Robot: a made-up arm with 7 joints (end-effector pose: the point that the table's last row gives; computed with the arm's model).
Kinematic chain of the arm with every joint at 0, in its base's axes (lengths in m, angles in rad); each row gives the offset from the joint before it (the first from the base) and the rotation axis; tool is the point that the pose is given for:
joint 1: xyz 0 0 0.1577 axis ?
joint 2: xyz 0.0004 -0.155 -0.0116 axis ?
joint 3: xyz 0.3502 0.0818 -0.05 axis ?
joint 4: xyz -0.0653 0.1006 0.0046 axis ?
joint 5: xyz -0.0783 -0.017 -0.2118 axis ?
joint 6: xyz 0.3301 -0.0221 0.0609 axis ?
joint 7: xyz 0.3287 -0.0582 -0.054 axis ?
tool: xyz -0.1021 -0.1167 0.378
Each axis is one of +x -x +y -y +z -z.
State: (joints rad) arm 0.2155 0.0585 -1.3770 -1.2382 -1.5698 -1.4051 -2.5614
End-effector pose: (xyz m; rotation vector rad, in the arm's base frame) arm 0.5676 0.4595 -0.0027 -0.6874 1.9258 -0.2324
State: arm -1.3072 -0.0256 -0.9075 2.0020 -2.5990 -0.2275 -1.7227
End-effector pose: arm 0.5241 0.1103 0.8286 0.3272 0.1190 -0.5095
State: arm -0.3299 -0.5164 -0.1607 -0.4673 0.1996 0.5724 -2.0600
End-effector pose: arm 0.7477 0.0489 0.1729 -0.0705 0.1778 -2.0775
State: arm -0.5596 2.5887 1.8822 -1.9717 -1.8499 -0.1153 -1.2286
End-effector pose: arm -0.5866 0.1118 0.6717 -0.4706 -0.2276 1.1111
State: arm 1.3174 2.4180 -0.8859 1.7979 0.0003 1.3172 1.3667
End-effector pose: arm -0.1050 0.6361 -0.8572 2.6076 -0.7783 -0.5989
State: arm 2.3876 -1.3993 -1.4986 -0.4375 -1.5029 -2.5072 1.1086
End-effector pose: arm -0.5216 -0.0302 0.7198 0.2227 0.7016 -1.7506
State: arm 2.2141 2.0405 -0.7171 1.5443 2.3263 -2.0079 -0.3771
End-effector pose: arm -0.4704 0.1898 0.4538 0.9361 -1.2066 2.3278
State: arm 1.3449 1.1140 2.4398 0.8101 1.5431 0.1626 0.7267
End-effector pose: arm 0.8115 -0.7611 -0.2186 1.7280 -1.9837 0.5439
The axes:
joint 1: +x
joint 2: -z
joint 3: +x
joint 4: +z
joint 5: +y
joint 6: +x
joint 7: +z

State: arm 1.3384 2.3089 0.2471 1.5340 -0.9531 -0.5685 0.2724
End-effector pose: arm -0.2422 -0.5240 -0.0856 0.1784 -0.1254 -1.0421
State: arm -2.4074 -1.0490 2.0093 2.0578 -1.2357 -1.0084 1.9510
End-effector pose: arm 0.5075 -0.1113 0.6274 -0.3962 -0.5884 2.3455
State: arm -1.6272 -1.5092 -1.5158 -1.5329 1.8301 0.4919 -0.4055
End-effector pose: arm 0.6964 -0.1152 0.3773 -1.1707 -0.1333 -0.6829
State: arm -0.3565 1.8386 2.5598 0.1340 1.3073 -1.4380 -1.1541
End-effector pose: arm 0.0024 -0.2958 1.0346 0.3606 -1.2005 -1.3064
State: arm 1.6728 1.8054 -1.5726 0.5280 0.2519 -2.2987 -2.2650
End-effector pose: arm -0.6348 0.5870 -0.4356 -0.5468 -0.5605 0.0077
